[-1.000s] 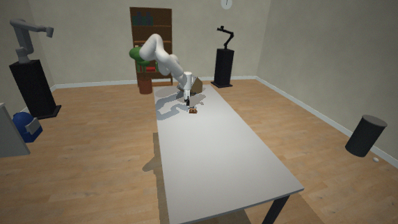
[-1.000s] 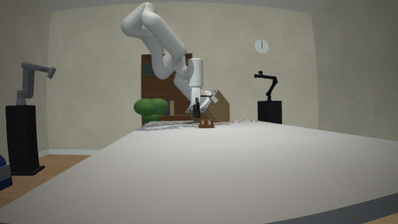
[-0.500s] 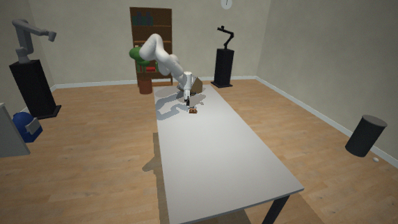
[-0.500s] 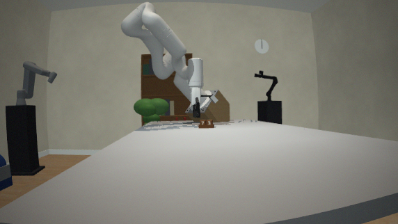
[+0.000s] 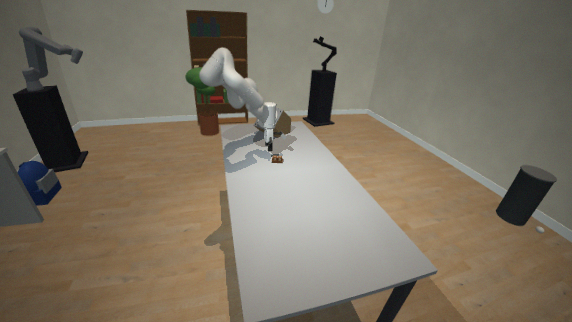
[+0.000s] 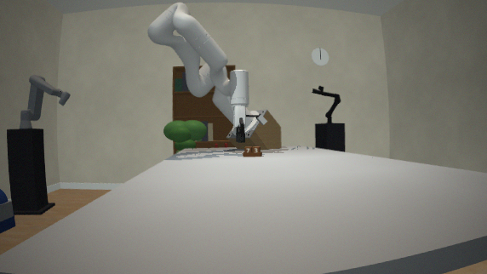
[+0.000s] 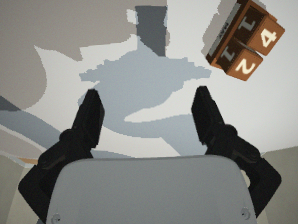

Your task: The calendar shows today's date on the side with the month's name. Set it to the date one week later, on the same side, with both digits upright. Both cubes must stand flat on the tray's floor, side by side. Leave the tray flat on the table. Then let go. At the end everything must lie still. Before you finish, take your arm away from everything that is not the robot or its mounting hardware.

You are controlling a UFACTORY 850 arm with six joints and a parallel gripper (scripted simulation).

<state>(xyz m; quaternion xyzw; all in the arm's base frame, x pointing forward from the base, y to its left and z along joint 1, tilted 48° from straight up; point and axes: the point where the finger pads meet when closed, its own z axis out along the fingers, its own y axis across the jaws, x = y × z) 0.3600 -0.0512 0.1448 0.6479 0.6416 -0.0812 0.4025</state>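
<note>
Right now the brown cube is 100 mm ahead of my hand, 40 mm below it and 10 mm to the left of it. Round my hand: tray: 100 mm ahead, 60 mm below, 20 mm to the left.
</note>
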